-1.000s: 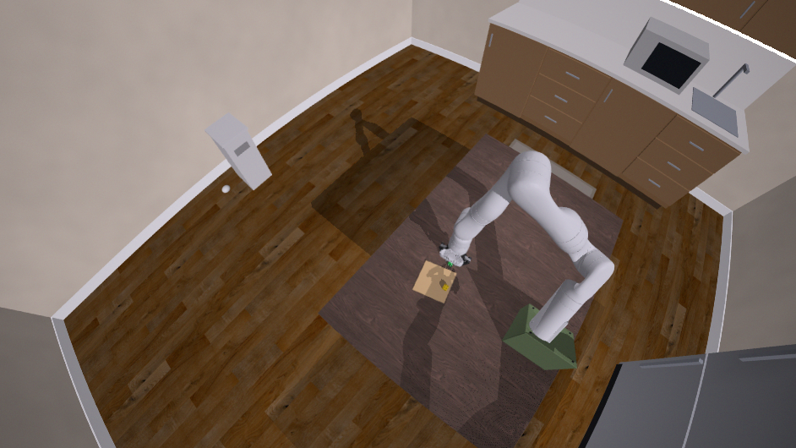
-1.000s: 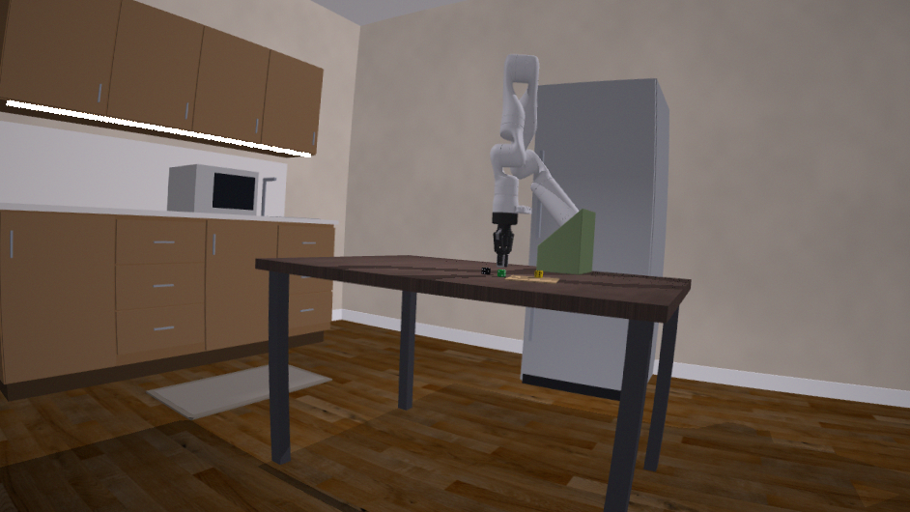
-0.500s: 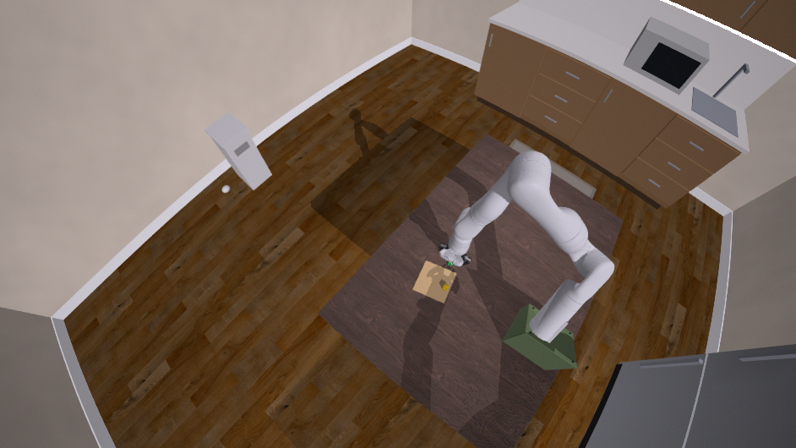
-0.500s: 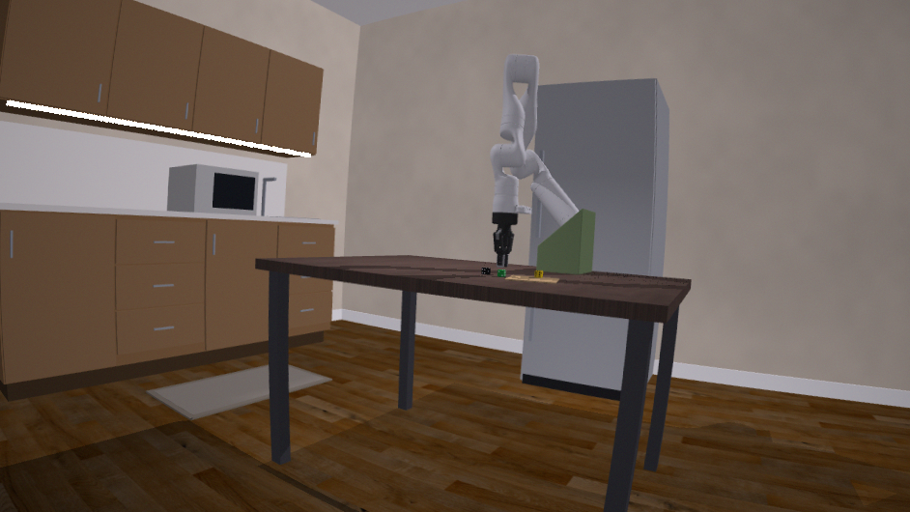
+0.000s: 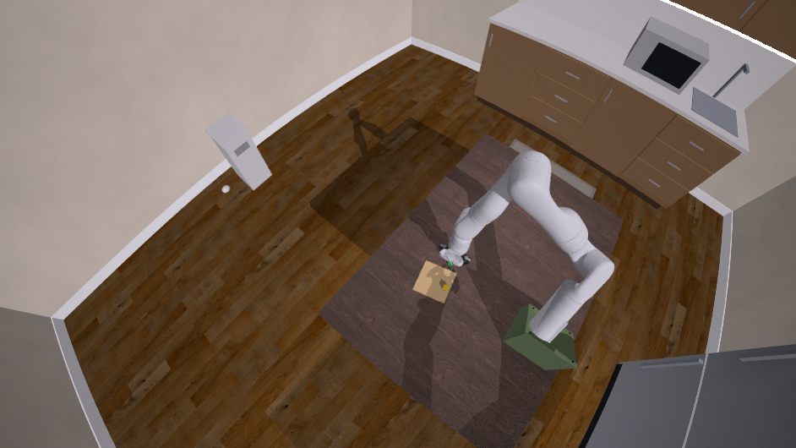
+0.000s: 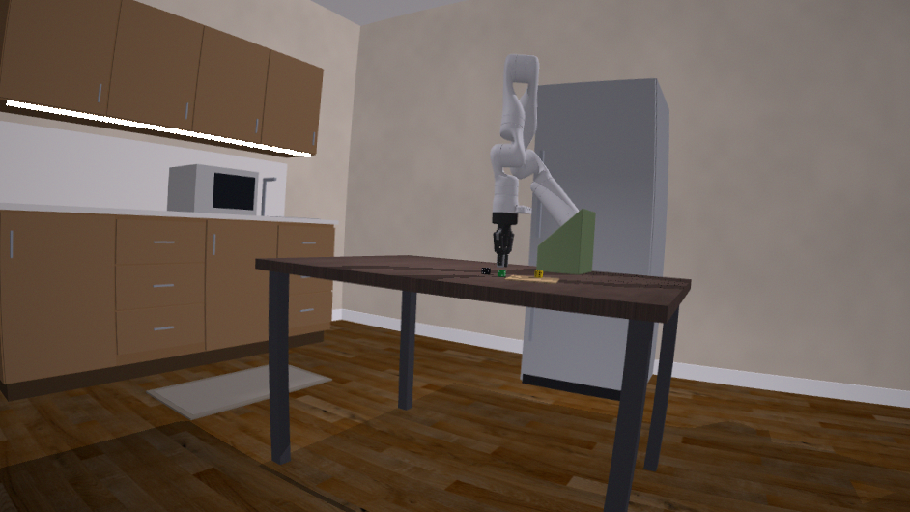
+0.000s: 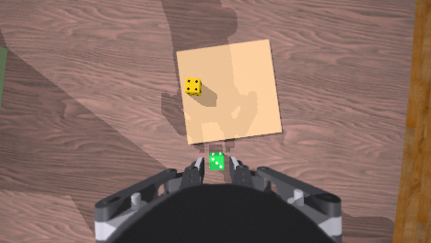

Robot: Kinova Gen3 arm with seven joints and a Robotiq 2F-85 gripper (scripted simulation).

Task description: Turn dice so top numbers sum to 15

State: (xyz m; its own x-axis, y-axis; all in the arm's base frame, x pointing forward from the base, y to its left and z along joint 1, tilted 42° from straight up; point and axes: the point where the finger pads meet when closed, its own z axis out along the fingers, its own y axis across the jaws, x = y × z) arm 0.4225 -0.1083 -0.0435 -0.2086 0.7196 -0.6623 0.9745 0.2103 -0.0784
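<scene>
My hand is 40 mm above the green die. From my hand the other things lie so: black die 20 mm behind, 70 mm to the right, 40 mm below; yellow die 50 mm behind, 100 mm to the left, 30 mm below; tan mat 100 mm to the left, 40 mm below.
</scene>
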